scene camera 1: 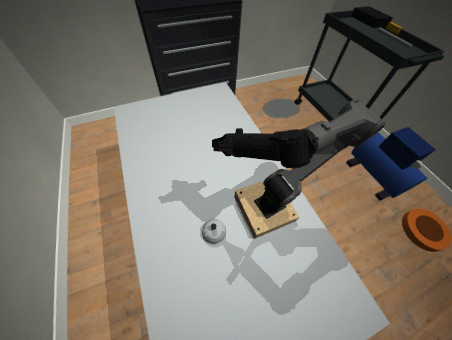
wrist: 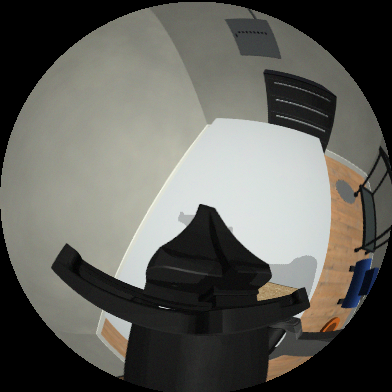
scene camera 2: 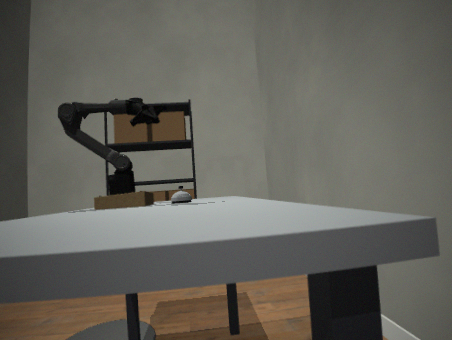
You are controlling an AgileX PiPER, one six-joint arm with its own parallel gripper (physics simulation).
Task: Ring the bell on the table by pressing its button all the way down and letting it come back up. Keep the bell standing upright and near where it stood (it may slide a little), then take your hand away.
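A silver dome bell (scene camera 1: 212, 236) (scene camera 2: 181, 197) stands upright on the white table (scene camera 1: 175, 285) (scene camera 2: 250, 220) (wrist: 260, 170). Its small dark button (scene camera 1: 213, 226) (scene camera 2: 181, 188) sticks up from the top, with nothing touching it. My black gripper (scene camera 1: 215, 144) (scene camera 2: 156, 120) (wrist: 203, 215) is shut and empty, its fingers together. It hangs high above the table, well apart from the bell and off toward the drawer cabinet side in scene camera 1. The bell does not show in the wrist view.
My arm stands on a wooden base block (scene camera 1: 257, 225) (scene camera 2: 125, 201) close beside the bell. A drawer cabinet (scene camera 1: 195, 37) (wrist: 300, 105) stands beyond the table's far end. A cart (scene camera 1: 395, 59), a blue object (scene camera 1: 387, 167) and an orange ring (scene camera 1: 411, 227) are off the table to the right.
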